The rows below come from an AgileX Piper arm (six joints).
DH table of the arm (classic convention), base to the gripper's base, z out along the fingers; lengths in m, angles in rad. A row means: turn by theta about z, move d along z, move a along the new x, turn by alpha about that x. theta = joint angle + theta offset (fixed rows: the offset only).
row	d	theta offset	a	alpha
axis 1	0.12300	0.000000	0.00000	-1.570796
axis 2	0.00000	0.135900	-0.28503	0.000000
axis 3	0.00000	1.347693	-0.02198	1.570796
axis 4	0.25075	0.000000	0.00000	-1.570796
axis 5	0.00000	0.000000	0.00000	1.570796
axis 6	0.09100	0.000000	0.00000	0.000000
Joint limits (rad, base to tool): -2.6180..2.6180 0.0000..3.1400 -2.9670..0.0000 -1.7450..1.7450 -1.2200..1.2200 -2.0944..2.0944
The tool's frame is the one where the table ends.
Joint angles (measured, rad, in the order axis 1, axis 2, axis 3, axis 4, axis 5, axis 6), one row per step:
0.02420 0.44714 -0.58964 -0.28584 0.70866 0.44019
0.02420 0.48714 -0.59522 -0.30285 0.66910 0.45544
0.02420 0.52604 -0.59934 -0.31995 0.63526 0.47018
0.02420 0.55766 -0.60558 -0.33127 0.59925 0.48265
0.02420 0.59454 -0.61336 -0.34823 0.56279 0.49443
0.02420 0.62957 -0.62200 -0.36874 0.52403 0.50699
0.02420 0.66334 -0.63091 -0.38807 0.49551 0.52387
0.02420 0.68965 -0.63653 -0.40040 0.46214 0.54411
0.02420 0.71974 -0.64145 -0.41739 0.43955 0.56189
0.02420 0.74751 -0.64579 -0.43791 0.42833 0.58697
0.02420 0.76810 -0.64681 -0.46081 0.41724 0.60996
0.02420 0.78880 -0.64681 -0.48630 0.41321 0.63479
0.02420 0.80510 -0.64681 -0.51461 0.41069 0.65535
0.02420 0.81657 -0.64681 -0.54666 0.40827 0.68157
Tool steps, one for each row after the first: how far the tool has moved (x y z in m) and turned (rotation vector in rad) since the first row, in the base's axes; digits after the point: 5 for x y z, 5 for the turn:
0.00929 0.00009 0.00171 -0.00543 -0.00638 0.00105
0.01825 0.00016 0.00225 -0.01104 -0.00669 0.00193
0.02588 0.00063 0.00398 -0.01260 -0.01780 0.00634
0.03462 0.00097 0.00550 -0.02018 -0.02543 0.01151
0.04315 0.00133 0.00745 -0.03028 -0.03787 0.01809
0.05111 0.00156 0.00856 -0.03494 -0.04266 0.02068
0.05777 0.00228 0.00959 -0.02921 -0.05636 0.02477
0.06483 0.00257 0.00892 -0.03020 -0.05504 0.02667
0.07099 0.00239 0.00739 -0.02821 -0.04609 0.02180
0.07563 0.00213 0.00573 -0.03039 -0.04059 0.01829
0.07997 0.00156 0.00315 -0.03380 -0.02798 0.01161
0.08335 0.00083 0.00116 -0.04388 -0.01794 0.00651
0.08577 -0.00001 0.00001 -0.05260 -0.01386 -0.00047

